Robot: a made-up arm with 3 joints. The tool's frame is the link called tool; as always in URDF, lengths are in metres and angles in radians. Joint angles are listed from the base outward. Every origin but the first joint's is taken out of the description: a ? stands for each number. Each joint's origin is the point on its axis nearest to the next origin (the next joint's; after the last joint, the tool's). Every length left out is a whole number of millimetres.
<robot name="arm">
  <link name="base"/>
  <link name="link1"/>
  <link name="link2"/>
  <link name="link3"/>
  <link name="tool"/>
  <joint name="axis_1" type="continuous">
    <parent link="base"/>
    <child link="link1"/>
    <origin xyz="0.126 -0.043 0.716" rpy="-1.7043 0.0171 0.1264"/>
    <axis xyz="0 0 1"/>
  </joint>
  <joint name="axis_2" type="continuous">
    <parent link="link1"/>
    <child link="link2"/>
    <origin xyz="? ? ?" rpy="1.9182 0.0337 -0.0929"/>
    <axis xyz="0 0 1"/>
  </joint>
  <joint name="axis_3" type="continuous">
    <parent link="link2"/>
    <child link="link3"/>
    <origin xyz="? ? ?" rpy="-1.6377 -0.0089 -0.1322"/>
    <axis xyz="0 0 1"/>
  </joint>
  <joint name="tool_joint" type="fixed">
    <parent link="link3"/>
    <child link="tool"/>
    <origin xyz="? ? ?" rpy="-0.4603 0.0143 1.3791"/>
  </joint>
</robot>
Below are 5 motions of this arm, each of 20 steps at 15 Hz.
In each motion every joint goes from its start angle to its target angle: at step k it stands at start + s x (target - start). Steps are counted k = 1, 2, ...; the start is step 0. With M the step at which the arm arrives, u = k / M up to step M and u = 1 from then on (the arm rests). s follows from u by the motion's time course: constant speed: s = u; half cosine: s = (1 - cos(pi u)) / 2; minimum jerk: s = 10 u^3 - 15 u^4 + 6 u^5.
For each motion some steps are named. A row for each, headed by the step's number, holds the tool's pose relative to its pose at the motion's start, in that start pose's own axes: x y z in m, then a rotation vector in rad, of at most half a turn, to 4 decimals.
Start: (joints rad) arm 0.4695 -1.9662 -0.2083
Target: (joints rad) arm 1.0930 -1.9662 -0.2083
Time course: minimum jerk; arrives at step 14
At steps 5, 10, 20:
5: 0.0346 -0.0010 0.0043 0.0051 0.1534 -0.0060
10: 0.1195 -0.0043 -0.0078 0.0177 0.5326 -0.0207
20: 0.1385 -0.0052 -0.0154 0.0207 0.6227 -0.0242

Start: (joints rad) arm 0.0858 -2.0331 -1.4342
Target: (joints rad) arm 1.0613 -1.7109 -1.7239
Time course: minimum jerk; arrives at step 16
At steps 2, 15, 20:
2: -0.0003 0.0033 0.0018 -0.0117 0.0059 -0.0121
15: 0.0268 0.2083 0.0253 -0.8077 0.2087 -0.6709
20: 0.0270 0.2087 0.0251 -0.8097 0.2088 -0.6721

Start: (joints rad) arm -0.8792 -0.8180 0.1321
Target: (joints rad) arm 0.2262 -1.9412 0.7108
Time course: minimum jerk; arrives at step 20
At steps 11, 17, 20:
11: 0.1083 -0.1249 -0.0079 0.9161 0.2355 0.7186
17: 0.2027 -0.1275 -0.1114 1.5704 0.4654 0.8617
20: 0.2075 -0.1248 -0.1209 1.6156 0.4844 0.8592

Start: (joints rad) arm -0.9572 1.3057 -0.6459
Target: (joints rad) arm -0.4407 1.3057 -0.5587
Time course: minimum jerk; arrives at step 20
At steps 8, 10, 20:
8: -0.0155 -0.0302 -0.0029 0.1367 -0.0938 0.0628
10: -0.0237 -0.0476 -0.0070 0.2146 -0.1493 0.0981
20: -0.0430 -0.0936 -0.0264 0.4258 -0.3068 0.1907

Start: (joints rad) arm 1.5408 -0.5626 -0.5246
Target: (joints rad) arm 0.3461 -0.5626 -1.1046
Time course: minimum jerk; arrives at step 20
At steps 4, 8, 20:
4: -0.0001 0.0039 -0.0011 0.0156 -0.0040 -0.0949
8: 0.0031 0.0232 -0.0053 0.1048 -0.0176 -0.5167
20: 0.0468 0.0722 -0.0041 0.4994 -0.0358 -1.5786

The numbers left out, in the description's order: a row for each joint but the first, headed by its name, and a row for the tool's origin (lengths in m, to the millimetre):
axis_2: 0.014 0.055 0
axis_3: -0.222 0.167 0
tool: 0.05 0.003 0

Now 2 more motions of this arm.
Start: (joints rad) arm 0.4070 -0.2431 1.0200
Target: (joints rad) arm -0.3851 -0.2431 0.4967
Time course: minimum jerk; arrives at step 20
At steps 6, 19, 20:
6: 0.0025 -0.0142 -0.0099 -0.0573 0.0807 -0.1834
19: -0.0104 -0.0811 -0.0435 -0.3445 0.4161 -1.1550
20: -0.0104 -0.0811 -0.0436 -0.3449 0.4164 -1.1564

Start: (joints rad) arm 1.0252 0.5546 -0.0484
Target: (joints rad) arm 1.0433 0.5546 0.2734
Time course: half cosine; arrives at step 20
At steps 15, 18, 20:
15: 0.0094 0.0036 0.0032 0.0008 -0.1326 0.2563
18: 0.0106 0.0044 0.0038 0.0008 -0.1517 0.2928
20: 0.0108 0.0045 0.0039 0.0008 -0.1555 0.3002

